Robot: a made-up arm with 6 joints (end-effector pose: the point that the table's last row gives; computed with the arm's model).
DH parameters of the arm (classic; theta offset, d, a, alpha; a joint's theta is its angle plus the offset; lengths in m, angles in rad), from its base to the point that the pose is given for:
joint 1: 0 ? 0 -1.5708
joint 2: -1.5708 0 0.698 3.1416
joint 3: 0 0 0 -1.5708
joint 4: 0 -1.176 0 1.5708
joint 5: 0 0.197 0 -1.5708
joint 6: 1.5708 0 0 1.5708
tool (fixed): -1.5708 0 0 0
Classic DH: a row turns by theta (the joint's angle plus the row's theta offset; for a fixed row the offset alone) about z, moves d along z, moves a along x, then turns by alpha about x.
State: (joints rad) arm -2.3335 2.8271 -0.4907 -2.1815 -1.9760 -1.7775
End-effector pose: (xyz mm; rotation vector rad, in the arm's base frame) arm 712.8 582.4 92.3 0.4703 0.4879 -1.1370
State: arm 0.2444 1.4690 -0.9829 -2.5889 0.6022 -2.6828
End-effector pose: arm -310.9 95.3 -206.6 0.8420 -2.6181 -1.3041
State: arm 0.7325 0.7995 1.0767 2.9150 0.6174 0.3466
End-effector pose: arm 1075.7 1225.7 1242.0 2.5986 1.2382 -0.3573
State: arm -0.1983 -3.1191 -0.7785 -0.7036 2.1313 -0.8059
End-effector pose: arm -757.7 -1.0 626.3 -0.0498 1.5349 -0.8860
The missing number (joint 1, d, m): 0.391
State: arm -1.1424 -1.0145 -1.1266 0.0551 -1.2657 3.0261
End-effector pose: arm 60.8 -606.6 638.8 -1.6011 1.1873 1.3436
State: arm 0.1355 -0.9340 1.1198 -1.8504 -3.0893 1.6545
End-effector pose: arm -938.4 -73.1 1935.5 2.3521 0.4882 -1.4172
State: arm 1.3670 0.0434 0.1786 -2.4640 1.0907 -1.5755
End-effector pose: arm 95.0 1218.2 1124.5 -2.4736 -0.4237 1.0764
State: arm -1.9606 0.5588 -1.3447 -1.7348 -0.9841 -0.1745
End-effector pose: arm 104.9 170.7 -65.2 -2.3447 0.6117 0.6250
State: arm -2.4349 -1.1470 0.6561 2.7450 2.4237 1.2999
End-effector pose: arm 864.1 498.8 1804.9 1.5762 -1.5718 -1.9357
